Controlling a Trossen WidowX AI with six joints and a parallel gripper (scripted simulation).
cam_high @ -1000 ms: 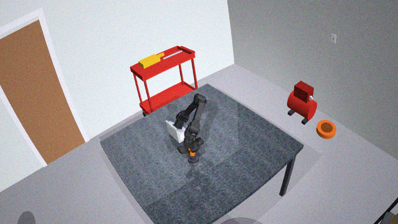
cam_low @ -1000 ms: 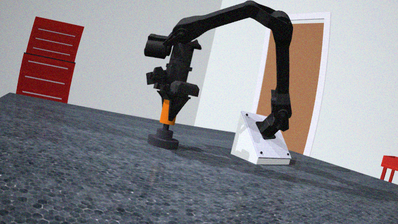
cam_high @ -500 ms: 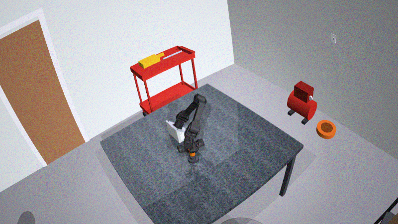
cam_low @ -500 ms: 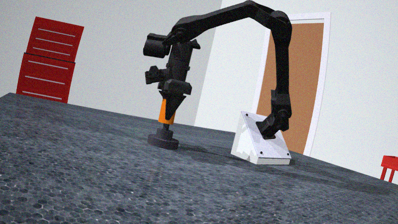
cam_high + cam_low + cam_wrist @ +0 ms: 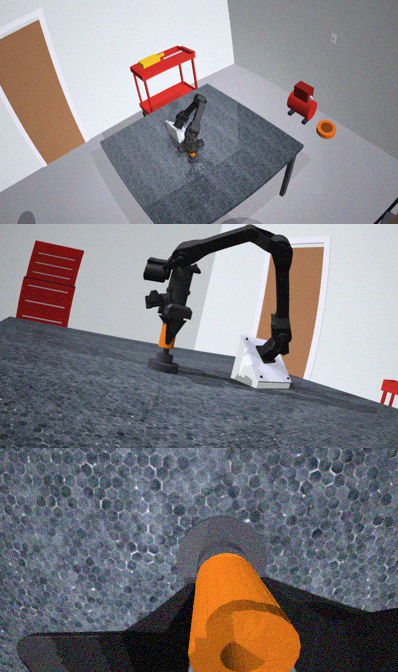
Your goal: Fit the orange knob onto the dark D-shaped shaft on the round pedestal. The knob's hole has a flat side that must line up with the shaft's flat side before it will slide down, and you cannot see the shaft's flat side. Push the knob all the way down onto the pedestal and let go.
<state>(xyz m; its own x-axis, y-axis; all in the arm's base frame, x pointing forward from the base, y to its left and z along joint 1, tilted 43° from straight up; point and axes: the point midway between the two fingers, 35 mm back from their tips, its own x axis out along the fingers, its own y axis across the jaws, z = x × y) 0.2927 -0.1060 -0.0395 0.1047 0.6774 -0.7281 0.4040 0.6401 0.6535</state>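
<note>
My gripper tip is 20 mm below the orange knob. The rest, counted from my gripper tip: pedestal 40 mm below.
</note>
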